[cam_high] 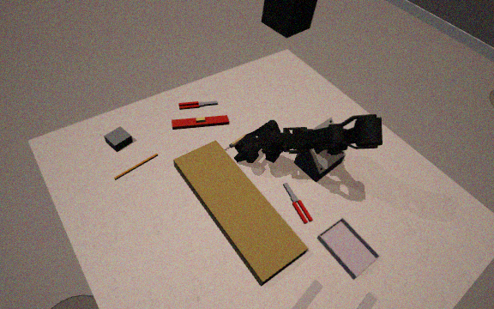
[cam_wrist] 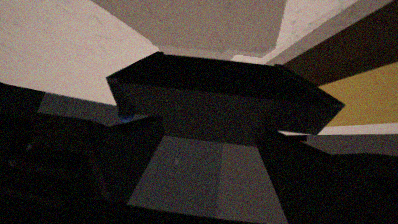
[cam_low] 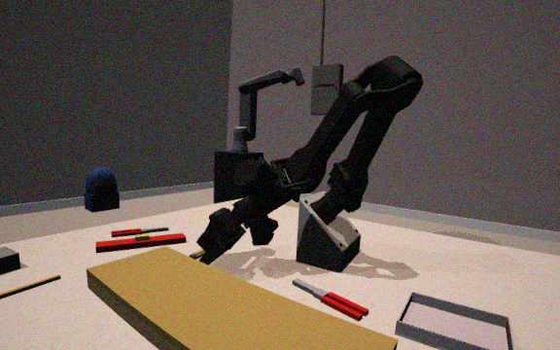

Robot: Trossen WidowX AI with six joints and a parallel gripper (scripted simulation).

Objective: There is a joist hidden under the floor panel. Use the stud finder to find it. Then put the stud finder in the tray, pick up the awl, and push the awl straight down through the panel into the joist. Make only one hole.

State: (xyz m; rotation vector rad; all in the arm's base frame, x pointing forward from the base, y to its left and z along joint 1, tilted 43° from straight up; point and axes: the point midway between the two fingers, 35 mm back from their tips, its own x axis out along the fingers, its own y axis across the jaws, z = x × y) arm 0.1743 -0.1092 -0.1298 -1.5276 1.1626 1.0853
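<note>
Right now the stud finder is 1 cm ahead of my gripper tip, 1 cm to the left of it and 1 cm below it. The rest, counted from my gripper tip: red level (3 cm ahead, 23 cm to the right, 6 cm below); pencil (35 cm ahead, 19 cm to the right, 7 cm below); awl (6 cm to the right, 7 cm below).
</note>
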